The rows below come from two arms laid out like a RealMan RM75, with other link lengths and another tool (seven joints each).
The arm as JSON. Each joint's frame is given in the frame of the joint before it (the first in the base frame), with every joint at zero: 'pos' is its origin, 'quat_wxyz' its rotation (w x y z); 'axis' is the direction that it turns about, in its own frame. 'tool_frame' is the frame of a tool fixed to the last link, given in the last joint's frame.
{
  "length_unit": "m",
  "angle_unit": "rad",
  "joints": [
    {
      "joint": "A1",
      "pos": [
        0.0,
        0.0,
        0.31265
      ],
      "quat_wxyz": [
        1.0,
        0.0,
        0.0,
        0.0
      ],
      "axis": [
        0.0,
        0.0,
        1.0
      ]
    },
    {
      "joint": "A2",
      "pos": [
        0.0,
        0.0,
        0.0
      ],
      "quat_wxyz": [
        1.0,
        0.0,
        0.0,
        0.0
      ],
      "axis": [
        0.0,
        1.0,
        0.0
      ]
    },
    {
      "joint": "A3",
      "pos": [
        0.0,
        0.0,
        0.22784
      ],
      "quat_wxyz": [
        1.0,
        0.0,
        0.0,
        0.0
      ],
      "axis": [
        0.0,
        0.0,
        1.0
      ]
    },
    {
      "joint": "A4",
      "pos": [
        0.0,
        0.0,
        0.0
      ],
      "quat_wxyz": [
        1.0,
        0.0,
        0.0,
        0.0
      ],
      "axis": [
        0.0,
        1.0,
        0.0
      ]
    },
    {
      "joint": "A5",
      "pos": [
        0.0,
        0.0,
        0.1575
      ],
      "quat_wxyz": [
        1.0,
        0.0,
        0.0,
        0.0
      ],
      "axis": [
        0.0,
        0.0,
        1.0
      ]
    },
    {
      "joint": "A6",
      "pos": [
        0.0,
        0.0,
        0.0
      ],
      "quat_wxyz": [
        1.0,
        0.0,
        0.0,
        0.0
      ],
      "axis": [
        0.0,
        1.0,
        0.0
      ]
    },
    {
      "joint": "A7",
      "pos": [
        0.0,
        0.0,
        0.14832
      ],
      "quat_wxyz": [
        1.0,
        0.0,
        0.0,
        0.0
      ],
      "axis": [
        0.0,
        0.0,
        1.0
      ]
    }
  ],
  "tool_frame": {
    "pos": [
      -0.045,
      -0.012,
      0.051
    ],
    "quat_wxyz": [
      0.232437,
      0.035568,
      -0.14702,
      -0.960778
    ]
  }
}
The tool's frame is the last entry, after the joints.
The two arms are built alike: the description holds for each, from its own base.
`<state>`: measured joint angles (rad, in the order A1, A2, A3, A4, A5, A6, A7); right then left.
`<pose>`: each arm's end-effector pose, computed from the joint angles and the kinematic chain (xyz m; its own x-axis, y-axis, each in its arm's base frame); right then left.
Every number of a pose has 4 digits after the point.
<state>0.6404 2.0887 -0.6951 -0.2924 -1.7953 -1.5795 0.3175 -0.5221 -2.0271 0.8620 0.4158 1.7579 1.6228 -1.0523</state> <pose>0.0970 0.2755 0.0406 -0.7530 -0.0448 0.6565 -0.0433 0.9989 0.0185 -0.2087 0.2712 0.0022 -0.8236 0.2894 -0.4877 0.2693 0.9564 0.1127</pose>
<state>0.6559 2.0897 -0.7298 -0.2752 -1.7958 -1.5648 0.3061 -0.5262 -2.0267 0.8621 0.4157 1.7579 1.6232 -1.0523</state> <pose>0.0948 0.2721 0.0326 -0.7671 -0.0464 0.6399 -0.0656 0.9978 -0.0063 -0.2076 0.2720 0.0023 -0.8224 0.2929 -0.4877 0.2734 0.9553 0.1126</pose>
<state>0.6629 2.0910 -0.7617 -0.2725 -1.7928 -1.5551 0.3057 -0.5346 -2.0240 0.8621 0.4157 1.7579 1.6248 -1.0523</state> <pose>0.0939 0.2694 0.0272 -0.7786 -0.0464 0.6258 -0.0800 0.9965 -0.0257 -0.2058 0.2739 0.0032 -0.8203 0.3008 -0.4864 0.2825 0.9526 0.1127</pose>
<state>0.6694 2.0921 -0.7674 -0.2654 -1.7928 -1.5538 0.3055 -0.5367 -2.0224 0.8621 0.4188 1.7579 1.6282 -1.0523</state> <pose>0.0924 0.2686 0.0255 -0.7787 -0.0443 0.6258 -0.0845 0.9958 -0.0346 -0.2051 0.2746 0.0041 -0.8187 0.3062 -0.4857 0.2884 0.9508 0.1133</pose>
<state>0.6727 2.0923 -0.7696 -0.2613 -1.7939 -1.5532 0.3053 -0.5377 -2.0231 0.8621 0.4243 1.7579 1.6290 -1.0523</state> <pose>0.0917 0.2681 0.0246 -0.7792 -0.0429 0.6253 -0.0865 0.9955 -0.0395 -0.2043 0.2754 0.0045 -0.8176 0.3118 -0.4841 0.2935 0.9490 0.1155</pose>
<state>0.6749 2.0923 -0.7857 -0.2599 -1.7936 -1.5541 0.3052 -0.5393 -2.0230 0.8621 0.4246 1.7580 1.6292 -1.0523</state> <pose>0.0914 0.2657 0.0225 -0.7834 -0.0431 0.6201 -0.0960 0.9940 -0.0522 -0.2039 0.2757 0.0046 -0.8171 0.3134 -0.4839 0.2953 0.9484 0.1155</pose>
